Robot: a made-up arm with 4 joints.
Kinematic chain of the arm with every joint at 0, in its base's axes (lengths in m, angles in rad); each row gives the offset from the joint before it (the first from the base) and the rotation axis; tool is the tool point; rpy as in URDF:
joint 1: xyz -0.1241 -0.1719 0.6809 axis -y
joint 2: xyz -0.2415 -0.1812 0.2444 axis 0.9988 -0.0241 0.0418
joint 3: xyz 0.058 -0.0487 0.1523 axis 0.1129 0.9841 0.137
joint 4: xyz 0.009 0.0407 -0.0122 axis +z
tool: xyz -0.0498 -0.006 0.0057 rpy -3.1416 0 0
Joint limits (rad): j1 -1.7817..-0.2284 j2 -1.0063..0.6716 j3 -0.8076..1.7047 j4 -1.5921..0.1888
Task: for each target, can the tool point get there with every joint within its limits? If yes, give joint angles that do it. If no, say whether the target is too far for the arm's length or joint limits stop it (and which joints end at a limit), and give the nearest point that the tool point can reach.
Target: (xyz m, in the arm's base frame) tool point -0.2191 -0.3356 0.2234
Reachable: no: joint limits stop it (at a limit: joint 1, joint 2, joint 3, joint 4) | nearest point 0.1918 -0.2113 0.7741 | short by 0.698 m
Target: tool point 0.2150 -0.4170 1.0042
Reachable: yes | joints -1.2728 0.4663 1.0450 -0.8749
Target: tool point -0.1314 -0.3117 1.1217
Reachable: yes | joints -0.4548 -0.0353 0.1607 -1.2084
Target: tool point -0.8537 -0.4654 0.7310
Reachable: no: too far | nearest point -0.2595 -0.4526 1.0568 | short by 0.678 m
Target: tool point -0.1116 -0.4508 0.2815
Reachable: no: joint limits stop it (at a limit: joint 1, joint 2, joint 3, joint 4) | nearest point 0.1918 -0.2113 0.7741 | short by 0.626 m
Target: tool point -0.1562 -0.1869 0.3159
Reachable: no: joint limits stop it (at a limit: joint 1, joint 2, joint 3, joint 4) | nearest point 0.1918 -0.2113 0.7741 | short by 0.576 m
